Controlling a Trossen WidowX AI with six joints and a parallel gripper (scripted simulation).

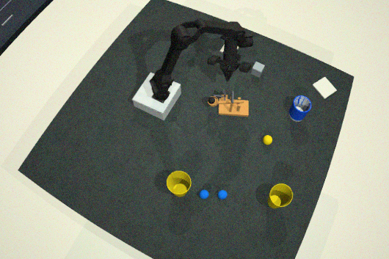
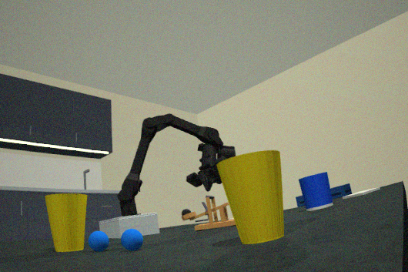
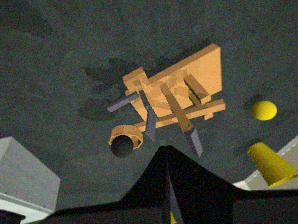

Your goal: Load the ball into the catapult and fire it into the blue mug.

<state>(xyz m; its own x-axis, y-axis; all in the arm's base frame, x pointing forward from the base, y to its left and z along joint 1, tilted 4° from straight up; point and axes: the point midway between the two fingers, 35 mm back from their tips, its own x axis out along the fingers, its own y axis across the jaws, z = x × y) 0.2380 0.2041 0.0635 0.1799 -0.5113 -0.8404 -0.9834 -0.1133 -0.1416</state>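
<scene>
My gripper tip is 90 mm to the left of the dark ball, 70 mm above it and 30 mm past it. Also, from my gripper tip: yellow ball (280 mm ahead, 120 mm to the right, 110 mm below); then wooden catapult (80 mm below, 50 mm to the right, 30 mm ahead); then grey block (210 mm to the left, 110 mm below, 80 mm ahead).
</scene>
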